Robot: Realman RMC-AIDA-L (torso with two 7-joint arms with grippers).
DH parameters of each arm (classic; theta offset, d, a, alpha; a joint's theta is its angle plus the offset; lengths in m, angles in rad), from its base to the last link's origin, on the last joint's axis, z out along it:
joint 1: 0 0.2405 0 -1.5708
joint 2: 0 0 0 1.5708
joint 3: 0 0.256 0 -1.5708
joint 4: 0 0 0 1.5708
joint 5: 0 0.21 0 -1.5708
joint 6: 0 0 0 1.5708
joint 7: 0 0.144 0 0
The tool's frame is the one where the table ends.
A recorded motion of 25 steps. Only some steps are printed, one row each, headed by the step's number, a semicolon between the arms.
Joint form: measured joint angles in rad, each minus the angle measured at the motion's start. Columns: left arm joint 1, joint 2, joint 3, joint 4, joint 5, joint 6, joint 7; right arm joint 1, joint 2, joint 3, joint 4, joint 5, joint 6, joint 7.
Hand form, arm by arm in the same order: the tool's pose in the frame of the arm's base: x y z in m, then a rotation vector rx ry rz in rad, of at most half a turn. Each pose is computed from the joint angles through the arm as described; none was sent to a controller.
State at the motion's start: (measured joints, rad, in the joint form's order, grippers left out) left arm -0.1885 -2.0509 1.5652 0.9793 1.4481 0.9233 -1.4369; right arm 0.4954 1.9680 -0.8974 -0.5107 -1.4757 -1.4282 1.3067
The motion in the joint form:
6: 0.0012 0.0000 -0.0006 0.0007 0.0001 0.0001 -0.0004; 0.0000 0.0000 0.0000 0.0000 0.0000 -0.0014 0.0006
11: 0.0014 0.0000 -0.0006 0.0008 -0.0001 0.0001 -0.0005; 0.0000 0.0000 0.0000 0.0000 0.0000 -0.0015 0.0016
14: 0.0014 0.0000 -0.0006 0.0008 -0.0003 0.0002 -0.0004; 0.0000 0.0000 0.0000 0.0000 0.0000 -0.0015 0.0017
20: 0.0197 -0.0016 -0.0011 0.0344 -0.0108 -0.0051 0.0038; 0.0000 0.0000 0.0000 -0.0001 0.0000 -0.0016 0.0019
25: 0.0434 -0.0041 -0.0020 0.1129 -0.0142 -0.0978 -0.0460; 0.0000 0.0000 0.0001 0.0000 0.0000 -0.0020 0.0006
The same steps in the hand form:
6: -0.2585 0.3086 -0.0484 -2.5408 -0.5949 -0.5072; 0.2656 0.3546 0.0355 -2.4295 0.6328 0.9703
11: -0.2585 0.3086 -0.0484 -2.5406 -0.5952 -0.5074; 0.2656 0.3546 0.0355 -2.4295 0.6340 0.9707
14: -0.2585 0.3086 -0.0484 -2.5406 -0.5952 -0.5076; 0.2656 0.3546 0.0355 -2.4294 0.6341 0.9708
20: -0.2549 0.3085 -0.0439 -2.5208 -0.5774 -0.5272; 0.2656 0.3546 0.0355 -2.4295 0.6342 0.9709
25: -0.2492 0.3199 -0.0296 -2.4117 -0.5918 -0.5335; 0.2656 0.3546 0.0355 -2.4298 0.6325 0.9708

